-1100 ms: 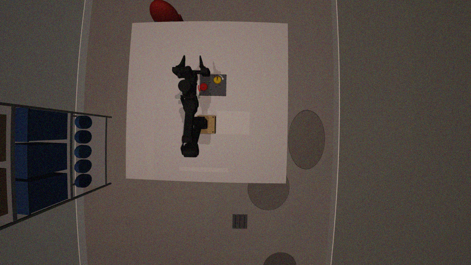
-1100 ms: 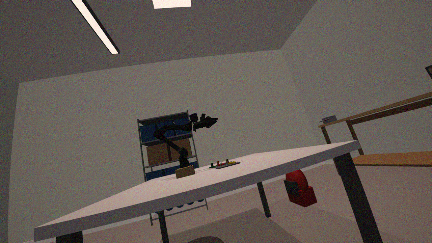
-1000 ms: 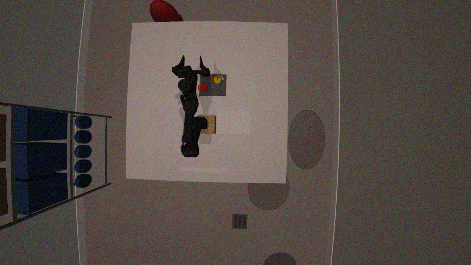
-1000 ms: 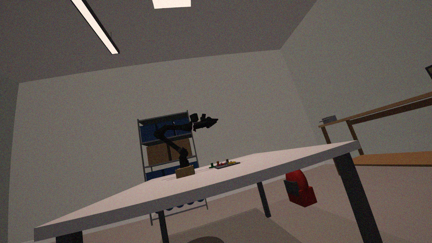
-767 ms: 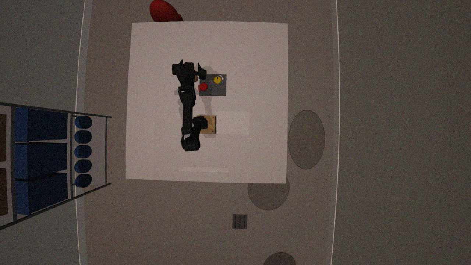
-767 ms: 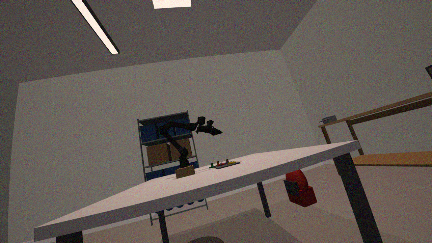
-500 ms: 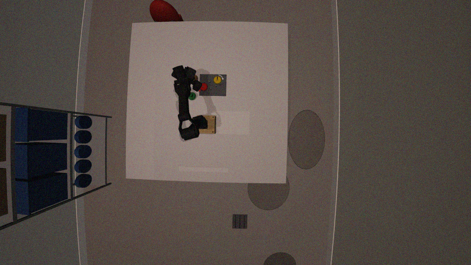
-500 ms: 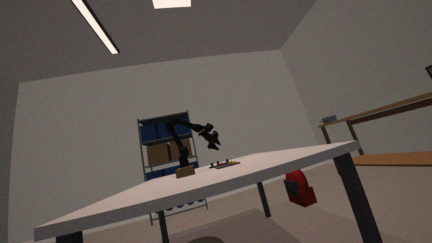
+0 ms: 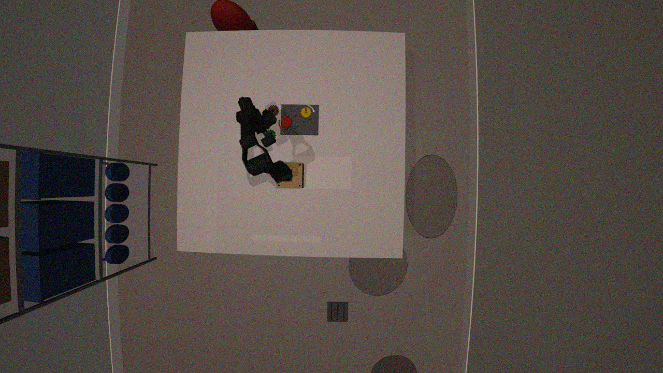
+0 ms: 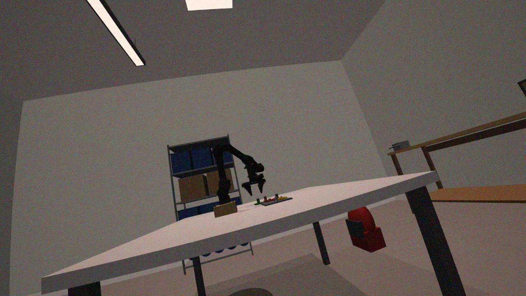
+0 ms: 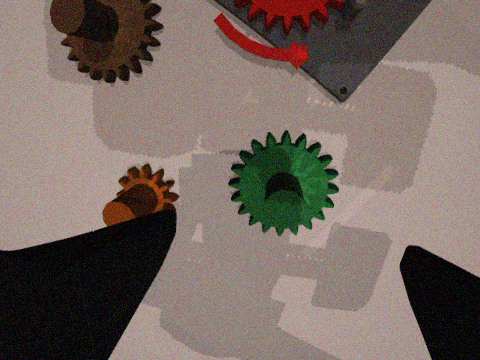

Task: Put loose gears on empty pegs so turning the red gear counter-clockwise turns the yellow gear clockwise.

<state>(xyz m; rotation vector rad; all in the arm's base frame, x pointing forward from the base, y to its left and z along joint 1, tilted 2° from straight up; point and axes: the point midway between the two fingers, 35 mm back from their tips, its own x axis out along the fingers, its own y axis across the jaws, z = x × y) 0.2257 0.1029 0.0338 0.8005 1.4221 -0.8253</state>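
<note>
My gripper tip is 5 cm above the green gear. The rest, counted from my gripper tip: small orange gear (6 cm ahead, 6 cm to the left, 5 cm below); red gear (7 cm ahead, 9 cm to the right, 5 cm below); red arrow (6 cm ahead, 5 cm to the right, 6 cm below).
</note>
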